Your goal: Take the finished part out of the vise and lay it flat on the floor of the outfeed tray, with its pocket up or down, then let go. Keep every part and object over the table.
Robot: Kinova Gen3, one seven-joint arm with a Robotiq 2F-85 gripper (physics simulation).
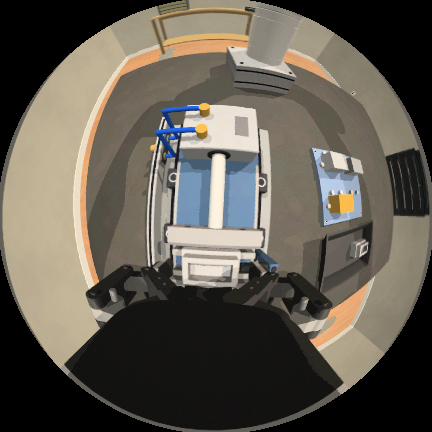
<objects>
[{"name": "my gripper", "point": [209, 268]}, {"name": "light blue plate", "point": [326, 181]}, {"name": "vise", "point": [194, 174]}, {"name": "vise jaw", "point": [177, 234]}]
</objects>
